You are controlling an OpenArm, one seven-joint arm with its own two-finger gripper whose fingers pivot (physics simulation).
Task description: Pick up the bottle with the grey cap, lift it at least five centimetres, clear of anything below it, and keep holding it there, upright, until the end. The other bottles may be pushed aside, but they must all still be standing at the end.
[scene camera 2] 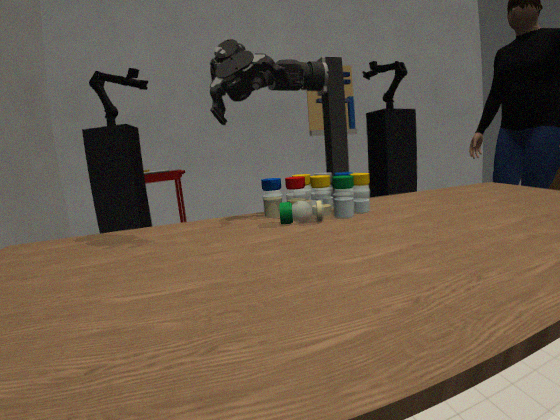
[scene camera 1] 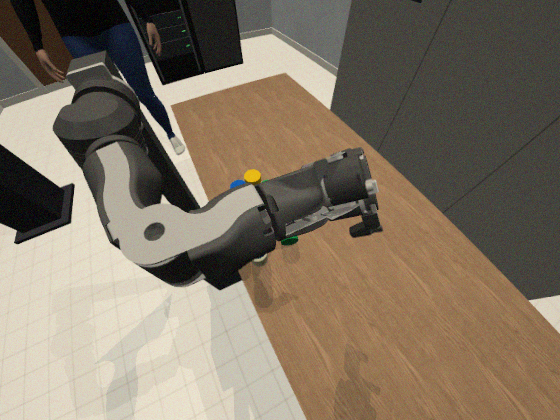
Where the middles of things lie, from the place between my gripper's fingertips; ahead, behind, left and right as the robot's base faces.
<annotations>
The green-capped bottle (scene camera 2: 310, 211) is 260 mm below my hand, 110 mm to the left of it and 100 mm behind it.
</annotations>
